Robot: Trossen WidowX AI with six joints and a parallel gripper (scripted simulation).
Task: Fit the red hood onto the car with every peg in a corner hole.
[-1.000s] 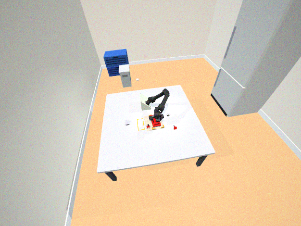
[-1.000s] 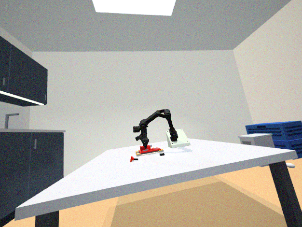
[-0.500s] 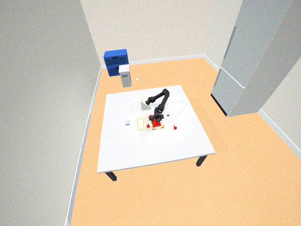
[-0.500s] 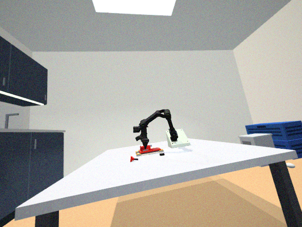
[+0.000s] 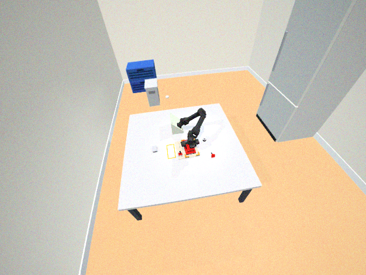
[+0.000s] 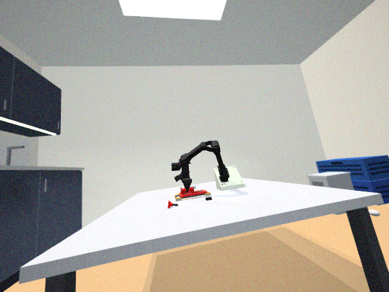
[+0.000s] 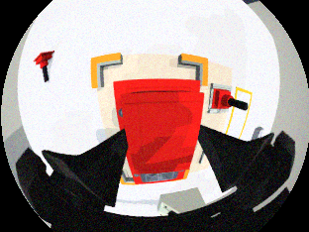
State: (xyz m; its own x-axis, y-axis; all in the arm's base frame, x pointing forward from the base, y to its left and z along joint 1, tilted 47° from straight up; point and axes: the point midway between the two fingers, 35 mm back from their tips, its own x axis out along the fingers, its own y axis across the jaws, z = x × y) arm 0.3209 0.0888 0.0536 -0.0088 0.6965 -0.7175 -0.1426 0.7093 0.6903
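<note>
My gripper tip is now 10 mm past the red hood. Round my gripper tip: jig: 30 mm behind, 20 mm to the right, 30 mm below; then black wheel: 140 mm behind, 180 mm to the left, 30 mm below.
</note>
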